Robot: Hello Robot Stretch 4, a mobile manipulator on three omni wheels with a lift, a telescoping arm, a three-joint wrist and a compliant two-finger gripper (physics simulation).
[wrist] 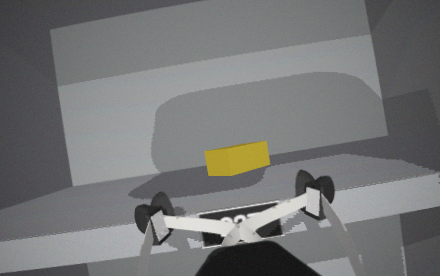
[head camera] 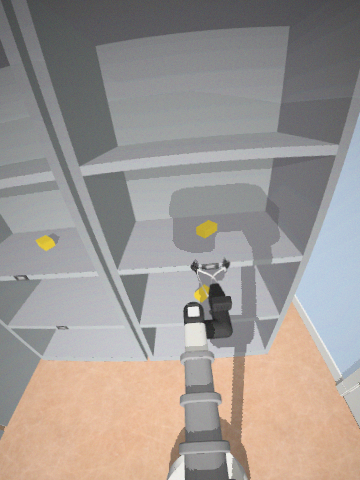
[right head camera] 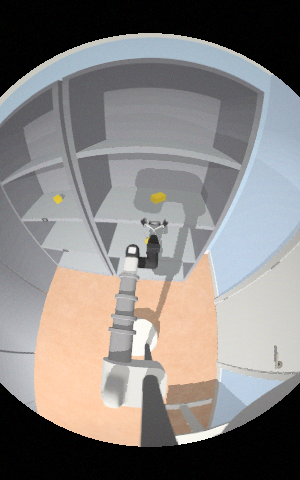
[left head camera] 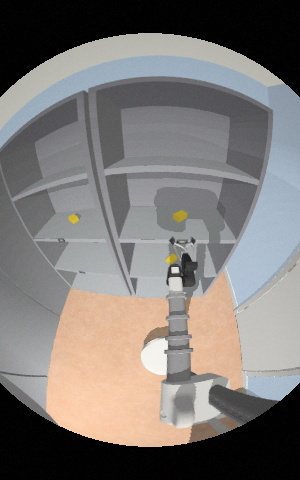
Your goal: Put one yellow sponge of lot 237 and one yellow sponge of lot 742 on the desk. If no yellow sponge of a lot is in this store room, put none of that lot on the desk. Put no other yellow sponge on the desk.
In view: my gripper (wrist: 232, 197) and a label tag (wrist: 238, 214).
